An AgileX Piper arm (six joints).
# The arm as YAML. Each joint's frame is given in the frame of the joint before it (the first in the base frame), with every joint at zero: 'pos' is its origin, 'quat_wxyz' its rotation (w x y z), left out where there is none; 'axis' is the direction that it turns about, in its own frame. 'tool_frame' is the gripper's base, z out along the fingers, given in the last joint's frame.
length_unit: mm
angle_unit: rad
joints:
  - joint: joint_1
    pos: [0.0, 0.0, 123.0]
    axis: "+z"
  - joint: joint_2
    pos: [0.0, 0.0, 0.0]
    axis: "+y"
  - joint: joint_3
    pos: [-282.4, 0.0, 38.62]
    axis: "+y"
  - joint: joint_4
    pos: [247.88, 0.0, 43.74]
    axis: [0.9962, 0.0, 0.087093]
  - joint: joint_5
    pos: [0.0, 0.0, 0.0]
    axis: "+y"
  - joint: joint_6
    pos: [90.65, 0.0, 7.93]
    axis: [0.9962, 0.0, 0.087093]
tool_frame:
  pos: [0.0, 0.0, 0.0]
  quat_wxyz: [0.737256, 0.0, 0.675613, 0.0]
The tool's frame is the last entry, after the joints.
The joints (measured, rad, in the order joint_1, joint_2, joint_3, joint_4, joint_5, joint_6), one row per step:
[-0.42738, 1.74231, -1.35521, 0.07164, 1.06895, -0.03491]
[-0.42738, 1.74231, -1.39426, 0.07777, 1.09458, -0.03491]
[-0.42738, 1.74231, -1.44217, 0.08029, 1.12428, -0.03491]
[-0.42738, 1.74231, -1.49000, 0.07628, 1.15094, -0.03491]
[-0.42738, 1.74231, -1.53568, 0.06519, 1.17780, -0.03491]
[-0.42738, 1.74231, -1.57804, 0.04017, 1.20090, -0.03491]
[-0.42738, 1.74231, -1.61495, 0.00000, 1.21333, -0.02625]
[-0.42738, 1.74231, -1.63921, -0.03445, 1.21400, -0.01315]
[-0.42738, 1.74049, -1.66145, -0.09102, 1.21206, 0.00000]
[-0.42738, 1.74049, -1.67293, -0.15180, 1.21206, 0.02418]
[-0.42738, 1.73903, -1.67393, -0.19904, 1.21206, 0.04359]
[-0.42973, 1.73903, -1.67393, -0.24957, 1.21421, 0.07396]
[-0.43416, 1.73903, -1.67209, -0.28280, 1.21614, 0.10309]
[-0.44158, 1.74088, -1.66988, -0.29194, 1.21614, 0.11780]
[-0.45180, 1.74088, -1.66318, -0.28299, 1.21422, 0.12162]
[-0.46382, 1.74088, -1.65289, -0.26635, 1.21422, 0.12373]
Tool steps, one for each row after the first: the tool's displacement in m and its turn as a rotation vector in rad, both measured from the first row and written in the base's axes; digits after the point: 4 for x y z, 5 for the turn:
[0.0030, -0.0008, 0.0099, 0.00025, -0.01494, 0.00014]
[0.0063, -0.0019, 0.0223, -0.00459, -0.03284, 0.00187]
[0.0090, -0.0034, 0.0347, -0.01660, -0.05070, 0.00483]
[0.0107, -0.0051, 0.0465, -0.03412, -0.06344, 0.00862]
[0.0114, -0.0077, 0.0576, -0.06457, -0.07065, 0.01313]
[0.0117, -0.0116, 0.0675, -0.10899, -0.07678, 0.00882]
[0.0120, -0.0150, 0.0743, -0.14680, -0.08514, -0.00167]
[0.0111, -0.0198, 0.0816, -0.20571, -0.08714, -0.01134]
[0.0096, -0.0248, 0.0855, -0.25990, -0.07653, -0.03127]
[0.0077, -0.0283, 0.0870, -0.29953, -0.06334, -0.04694]
[0.0054, -0.0328, 0.0879, -0.33826, -0.04718, -0.07514]
[0.0032, -0.0366, 0.0881, -0.36117, -0.03645, -0.10508]
[0.0018, -0.0398, 0.0870, -0.36506, -0.03117, -0.12521]
[0.0001, -0.0424, 0.0849, -0.35429, -0.02909, -0.13835]
[-0.0021, -0.0447, 0.0816, -0.33474, -0.02419, -0.15205]

